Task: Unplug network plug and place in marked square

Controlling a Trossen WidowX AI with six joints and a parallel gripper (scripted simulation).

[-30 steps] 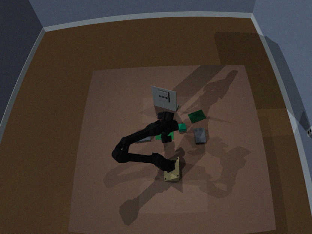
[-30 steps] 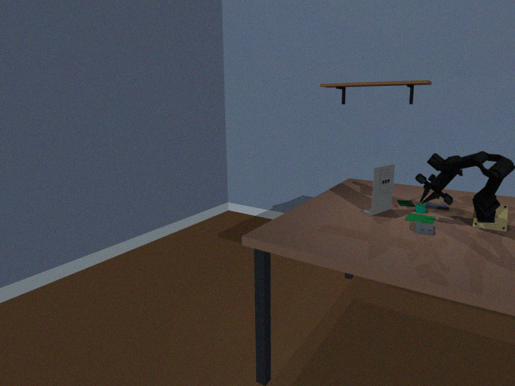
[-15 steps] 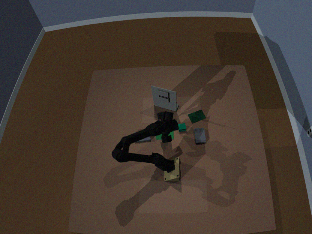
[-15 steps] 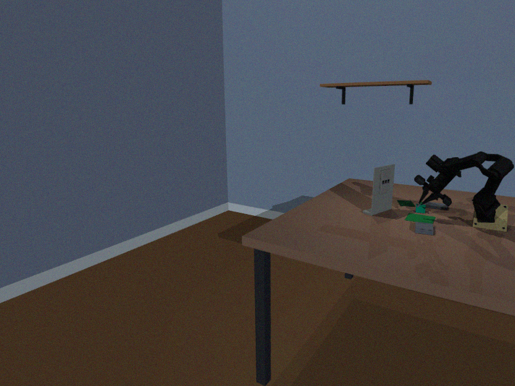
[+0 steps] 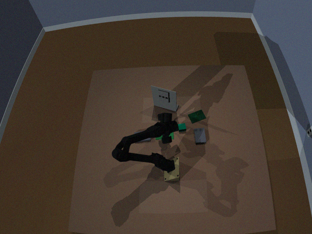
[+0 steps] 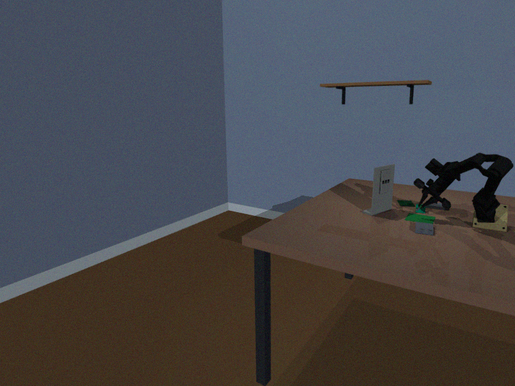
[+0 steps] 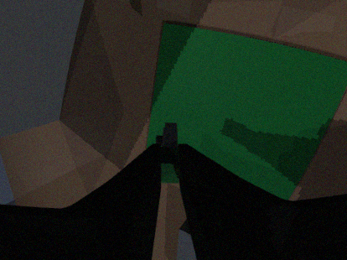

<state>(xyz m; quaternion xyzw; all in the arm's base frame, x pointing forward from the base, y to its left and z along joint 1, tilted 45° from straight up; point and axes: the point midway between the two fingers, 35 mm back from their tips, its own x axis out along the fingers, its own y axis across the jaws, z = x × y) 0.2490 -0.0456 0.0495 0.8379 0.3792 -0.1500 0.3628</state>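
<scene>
The green square lies 50 mm below my gripper tip and 10 mm behind it. Round my gripper tip: network plug: right at my gripper tip; teal cube: 120 mm to the right, 40 mm below, 10 mm behind; upright panel: 180 mm ahead, 50 mm above, 30 mm to the right.
</scene>
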